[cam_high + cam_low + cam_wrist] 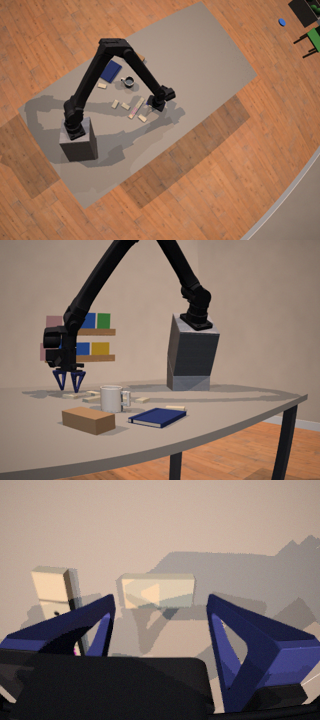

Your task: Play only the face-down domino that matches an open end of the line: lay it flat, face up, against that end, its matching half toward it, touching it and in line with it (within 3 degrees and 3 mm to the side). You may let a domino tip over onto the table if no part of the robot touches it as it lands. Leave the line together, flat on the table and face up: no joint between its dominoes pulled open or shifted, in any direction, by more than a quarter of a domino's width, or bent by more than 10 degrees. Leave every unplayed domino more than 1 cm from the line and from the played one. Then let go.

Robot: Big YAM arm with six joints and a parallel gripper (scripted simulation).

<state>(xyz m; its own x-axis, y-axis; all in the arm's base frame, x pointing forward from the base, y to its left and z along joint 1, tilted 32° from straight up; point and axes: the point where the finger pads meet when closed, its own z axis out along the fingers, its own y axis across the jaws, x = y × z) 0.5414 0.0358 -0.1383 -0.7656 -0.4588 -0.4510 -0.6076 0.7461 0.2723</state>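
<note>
Now: the cream domino 30 mm below my hand. The rest, counted from my hand: blue book (170 mm behind, 350 mm to the left, 20 mm below); then brown box (30 mm ahead, 360 mm to the left, 10 mm below); then white mug (90 mm behind, 210 mm to the left).
</note>
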